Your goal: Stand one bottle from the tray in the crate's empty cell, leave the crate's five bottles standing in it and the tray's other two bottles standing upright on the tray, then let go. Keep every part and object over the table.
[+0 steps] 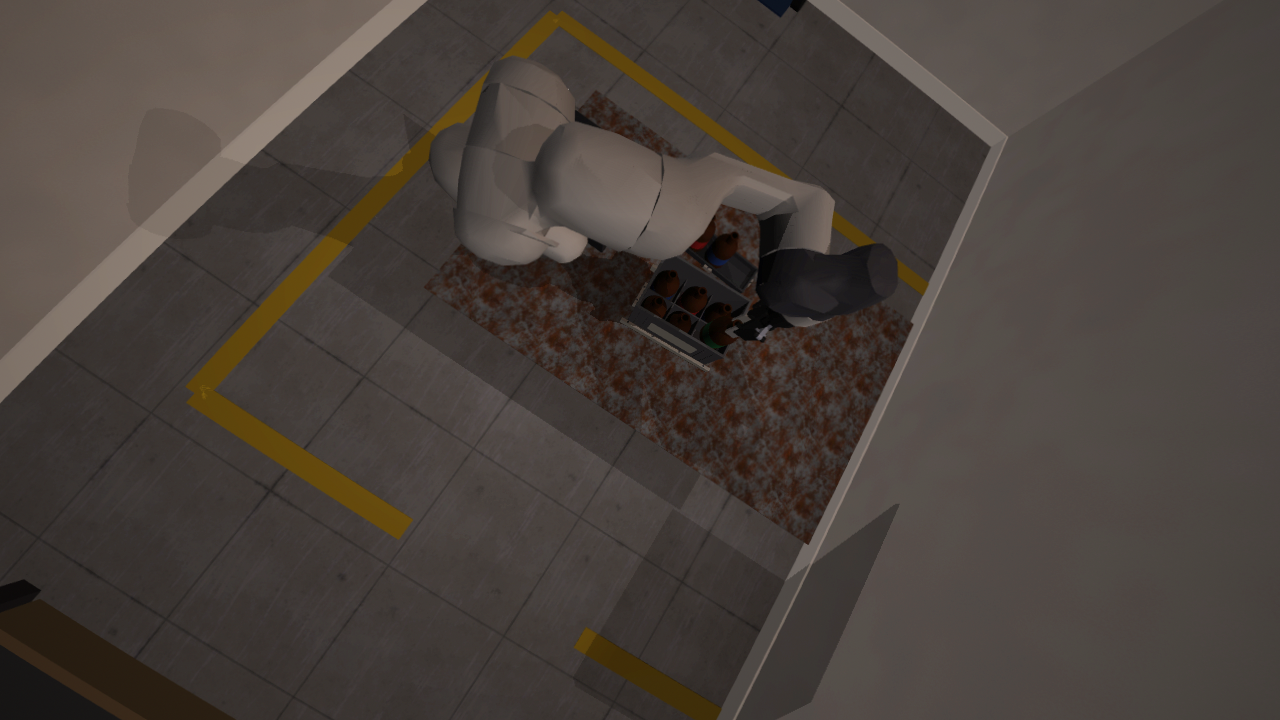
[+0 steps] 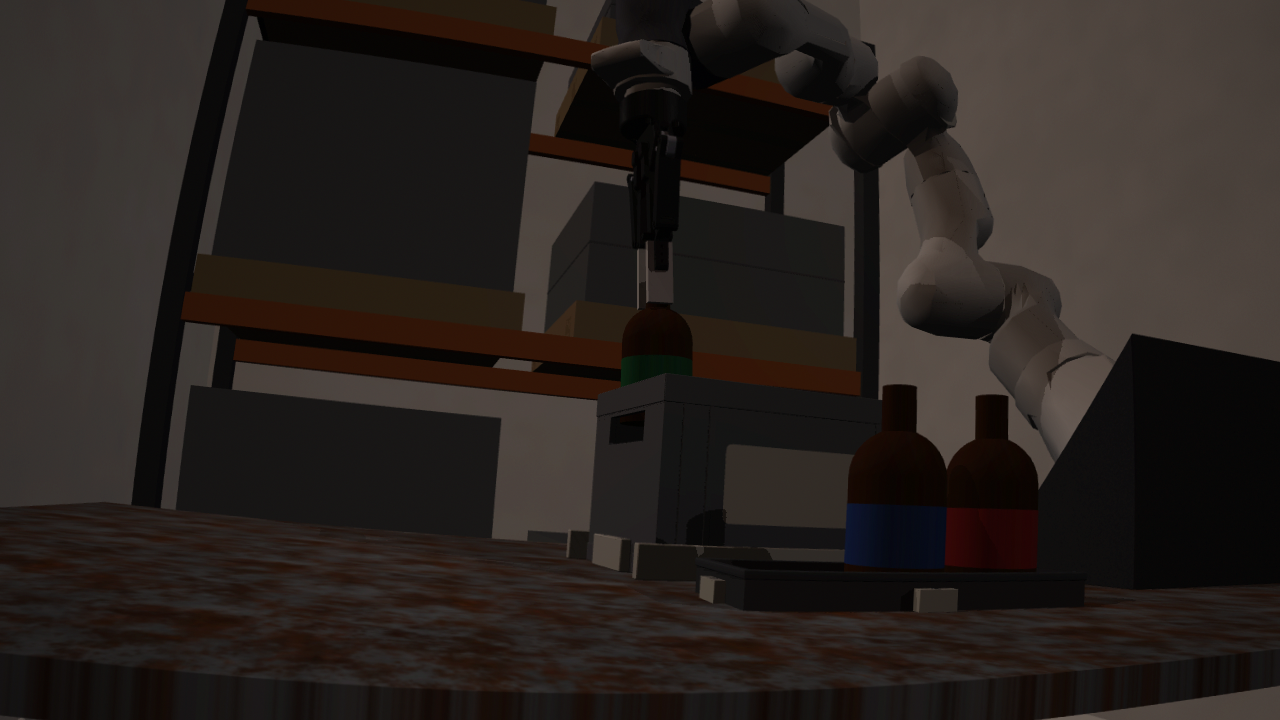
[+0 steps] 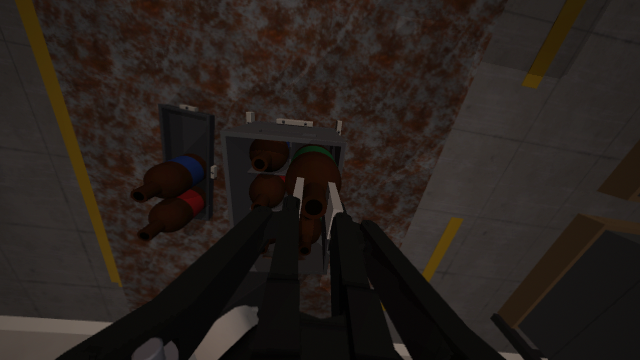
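My gripper (image 2: 655, 277) (image 3: 314, 191) is shut on the neck of the green-label bottle (image 1: 715, 332) (image 2: 656, 338) (image 3: 314, 172). That bottle is upright, its lower part inside the grey crate (image 2: 626, 483) (image 3: 284, 131) at a corner cell, its shoulder and part of the green label above the rim. Its base is hidden by the crate wall. Several brown bottles stand in the crate's other cells, seen from above. The blue-label bottle (image 2: 896, 501) (image 3: 170, 177) and the red-label bottle (image 2: 991, 501) (image 3: 176, 212) stand upright on the black tray (image 2: 805, 592) (image 3: 186, 111) beside the crate.
The mottled rust-coloured table (image 1: 751, 429) (image 2: 358, 617) (image 3: 390, 75) carries crate and tray. Small pale blocks (image 2: 611, 552) sit at the crate's foot. A dark wedge-shaped block (image 2: 1163, 474) stands behind the tray at the right. A shelf rack (image 2: 170, 358) stands in the background.
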